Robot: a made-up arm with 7 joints.
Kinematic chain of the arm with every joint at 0, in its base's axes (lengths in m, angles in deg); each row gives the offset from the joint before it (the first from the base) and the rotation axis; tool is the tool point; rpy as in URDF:
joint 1: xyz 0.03 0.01 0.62 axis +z
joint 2: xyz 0 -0.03 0.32 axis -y
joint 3: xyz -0.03 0 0.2 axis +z
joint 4: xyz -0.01 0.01 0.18 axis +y
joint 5: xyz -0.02 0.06 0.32 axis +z
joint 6: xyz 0 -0.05 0.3 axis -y
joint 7: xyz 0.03 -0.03 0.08 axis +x
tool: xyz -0.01 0 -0.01 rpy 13.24 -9.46 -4.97
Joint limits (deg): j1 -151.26..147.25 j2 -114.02..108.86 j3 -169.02..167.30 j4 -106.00..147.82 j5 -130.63..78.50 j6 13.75..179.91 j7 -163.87..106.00
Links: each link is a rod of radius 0.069 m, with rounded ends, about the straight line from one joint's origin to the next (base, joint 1, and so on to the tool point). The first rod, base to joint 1, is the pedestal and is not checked.
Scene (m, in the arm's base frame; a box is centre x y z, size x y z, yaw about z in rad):
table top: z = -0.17
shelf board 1: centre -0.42 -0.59 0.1 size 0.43 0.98 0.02 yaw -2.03
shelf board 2: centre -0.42 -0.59 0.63 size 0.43 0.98 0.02 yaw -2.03
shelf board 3: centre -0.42 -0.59 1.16 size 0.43 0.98 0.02 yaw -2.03
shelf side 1: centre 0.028 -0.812 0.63 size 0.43 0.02 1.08 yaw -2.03
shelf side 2: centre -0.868 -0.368 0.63 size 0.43 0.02 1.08 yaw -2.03
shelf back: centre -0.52 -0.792 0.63 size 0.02 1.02 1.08 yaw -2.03
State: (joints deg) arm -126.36 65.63 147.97 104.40 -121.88 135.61 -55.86
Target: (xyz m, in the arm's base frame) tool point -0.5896 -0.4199 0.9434
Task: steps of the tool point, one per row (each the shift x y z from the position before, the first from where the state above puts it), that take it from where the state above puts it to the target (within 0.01 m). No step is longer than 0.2 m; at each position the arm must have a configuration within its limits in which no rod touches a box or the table.
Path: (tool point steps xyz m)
1: -0.1019 0.1110 0.0465
2: -0.1327 0.0766 0.0468
3: -0.1510 0.0337 0.0464
4: -0.1550 -0.0125 0.0459
5: -0.1446 -0.0578 0.0449
6: -0.1207 -0.0971 0.0438
7: -0.0863 -0.1272 0.0424
8: -0.0446 -0.1450 0.0403
9: -0.0004 -0.1491 0.0385
10: 0.0424 -0.1396 0.0359
11: -0.0618 -0.0707 0.0073
12: -0.0448 -0.0912 -0.0004
13: -0.0244 -0.1030 -0.0069

